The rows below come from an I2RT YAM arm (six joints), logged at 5 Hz.
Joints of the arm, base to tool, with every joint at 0 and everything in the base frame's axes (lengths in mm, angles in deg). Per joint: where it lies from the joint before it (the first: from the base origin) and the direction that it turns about. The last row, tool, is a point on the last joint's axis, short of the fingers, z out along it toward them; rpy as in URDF.
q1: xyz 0 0 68 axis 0 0 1
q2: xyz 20 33.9 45.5 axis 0 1 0
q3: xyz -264 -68.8 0 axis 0 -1 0
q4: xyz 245 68.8 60 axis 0 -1 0
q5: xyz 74 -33.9 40.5 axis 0 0 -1
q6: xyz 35.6 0 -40.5 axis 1 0 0
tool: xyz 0 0 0 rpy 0 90 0
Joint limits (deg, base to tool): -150..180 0..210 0..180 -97..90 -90..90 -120..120
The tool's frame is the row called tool.
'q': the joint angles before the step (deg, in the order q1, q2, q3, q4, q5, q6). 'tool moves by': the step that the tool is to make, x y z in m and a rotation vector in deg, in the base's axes. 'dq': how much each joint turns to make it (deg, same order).
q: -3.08 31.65 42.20 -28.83 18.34 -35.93
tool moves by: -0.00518 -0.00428 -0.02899 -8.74 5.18 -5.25
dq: 0.00 -3.26 -6.51 1.32 7.94 -7.31
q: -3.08 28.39 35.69 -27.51 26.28 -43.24
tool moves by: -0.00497 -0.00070 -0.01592 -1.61 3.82 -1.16
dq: 0.00 -1.75 -2.64 -2.20 1.75 -1.41
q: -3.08 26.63 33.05 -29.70 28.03 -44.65
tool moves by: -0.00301 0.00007 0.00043 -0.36 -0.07 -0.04
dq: 0.00 -0.88 0.00 -0.62 0.18 -0.35
